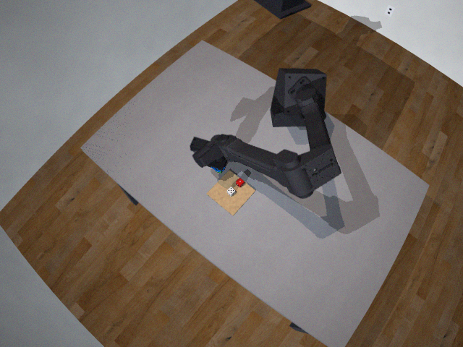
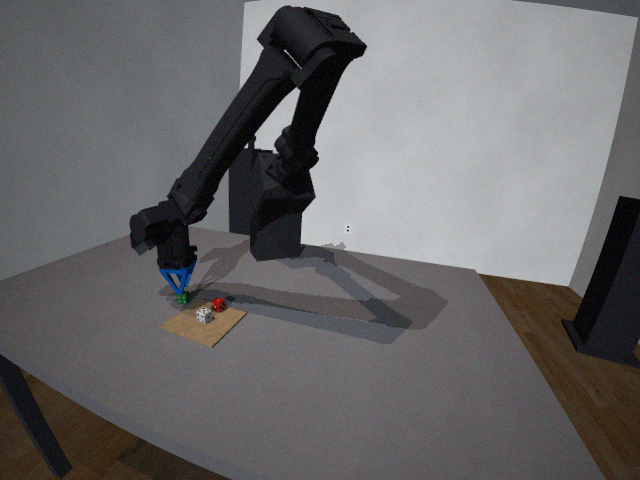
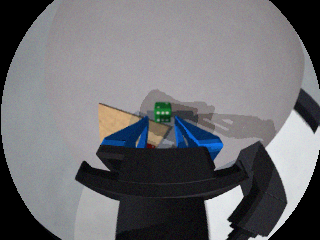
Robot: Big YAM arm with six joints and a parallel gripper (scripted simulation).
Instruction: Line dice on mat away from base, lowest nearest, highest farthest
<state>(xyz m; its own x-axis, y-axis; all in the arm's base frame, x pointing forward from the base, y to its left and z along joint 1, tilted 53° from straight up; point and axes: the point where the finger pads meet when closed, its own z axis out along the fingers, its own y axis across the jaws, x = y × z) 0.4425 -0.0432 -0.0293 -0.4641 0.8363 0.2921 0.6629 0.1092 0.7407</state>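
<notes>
Now: hand 3 cm above the green die. The rest, counted from my hand: tan mat (11 cm to the left, 4 cm below, 2 cm ahead); red die (10 cm to the left, 3 cm below, 3 cm behind); white die (11 cm to the left, 3 cm below, 2 cm ahead).
</notes>
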